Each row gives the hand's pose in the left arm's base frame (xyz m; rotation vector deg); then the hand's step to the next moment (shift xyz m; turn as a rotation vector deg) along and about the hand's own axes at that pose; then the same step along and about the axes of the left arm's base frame.
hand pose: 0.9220 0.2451 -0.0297 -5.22 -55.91 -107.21
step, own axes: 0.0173 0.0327 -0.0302 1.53 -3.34 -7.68
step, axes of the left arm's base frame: 0.0271 -0.0387 0.0066 -0.82 -5.52 -6.43
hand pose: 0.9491 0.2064 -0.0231 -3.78 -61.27 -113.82
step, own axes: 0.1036 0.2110 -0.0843 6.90 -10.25 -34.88
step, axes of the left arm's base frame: 0.1103 -0.1839 0.1280 -0.25 -26.36 -25.97
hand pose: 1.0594 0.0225 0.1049 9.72 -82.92 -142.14
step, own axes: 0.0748 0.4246 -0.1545 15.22 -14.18 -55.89
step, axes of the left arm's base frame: 0.0350 -0.3492 0.2942 -4.02 -44.46 -39.54
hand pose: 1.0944 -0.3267 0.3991 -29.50 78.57 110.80
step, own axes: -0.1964 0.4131 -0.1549 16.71 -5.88 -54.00
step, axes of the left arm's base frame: -0.1818 -0.2856 0.3444 -10.97 -43.85 -34.44
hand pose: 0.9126 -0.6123 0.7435 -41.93 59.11 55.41
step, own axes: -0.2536 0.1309 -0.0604 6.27 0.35 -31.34
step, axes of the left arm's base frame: -0.1905 -0.0756 0.2076 -10.47 -24.96 -17.01
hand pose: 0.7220 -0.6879 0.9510 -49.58 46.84 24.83
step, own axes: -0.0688 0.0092 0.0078 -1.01 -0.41 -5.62
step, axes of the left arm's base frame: -0.0454 0.0105 0.0520 -2.91 -4.79 -1.15
